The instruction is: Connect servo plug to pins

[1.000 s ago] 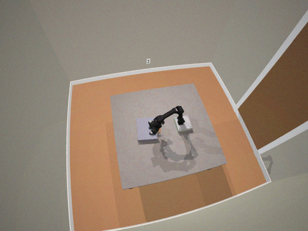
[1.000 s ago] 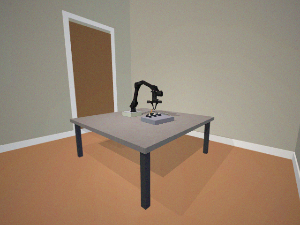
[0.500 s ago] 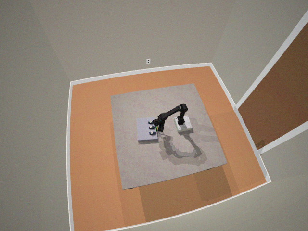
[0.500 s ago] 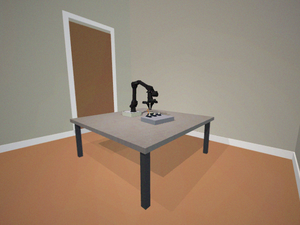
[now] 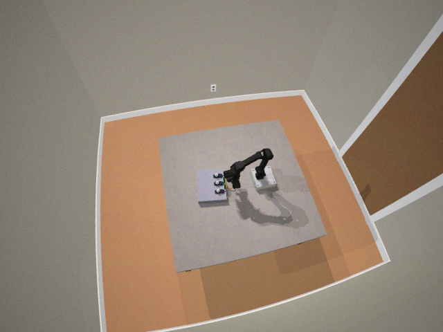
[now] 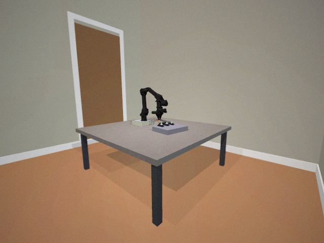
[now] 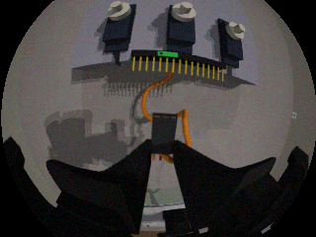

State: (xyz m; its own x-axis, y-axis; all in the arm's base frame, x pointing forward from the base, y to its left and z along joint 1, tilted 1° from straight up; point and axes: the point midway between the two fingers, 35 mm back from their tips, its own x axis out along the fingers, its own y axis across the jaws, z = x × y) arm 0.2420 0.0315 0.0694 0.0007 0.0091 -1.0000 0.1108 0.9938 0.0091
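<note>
My gripper tip is now 8 cm short of the green band, 1 cm to the left of it and 2 cm above it. Also, from my gripper tip: grey printed holder (24 cm ahead, 4 cm to the right, 7 cm below).
</note>
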